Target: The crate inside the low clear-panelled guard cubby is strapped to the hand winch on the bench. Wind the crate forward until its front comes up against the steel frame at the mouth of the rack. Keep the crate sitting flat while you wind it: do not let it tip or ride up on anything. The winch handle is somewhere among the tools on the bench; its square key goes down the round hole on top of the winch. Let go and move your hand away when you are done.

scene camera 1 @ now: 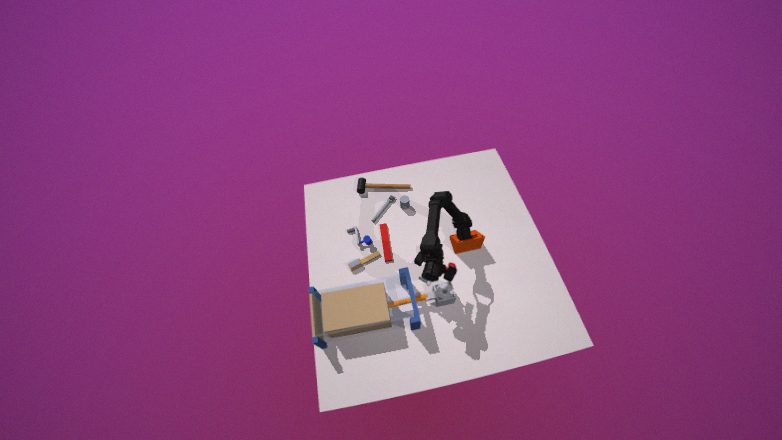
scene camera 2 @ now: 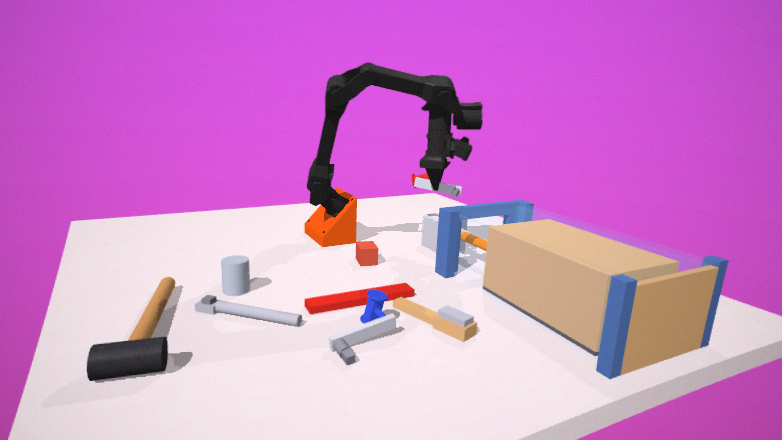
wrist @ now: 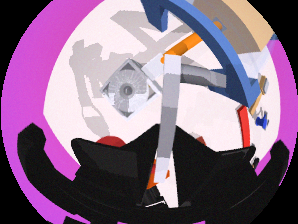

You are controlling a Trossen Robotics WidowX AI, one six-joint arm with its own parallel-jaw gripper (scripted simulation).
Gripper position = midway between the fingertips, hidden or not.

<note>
In view: my gripper point(scene camera 2: 436, 189), a brush point(scene camera 2: 453, 322) and a red bar point(scene camera 2: 314, 305).
My gripper also shows in the wrist view point(wrist: 165, 128).
</note>
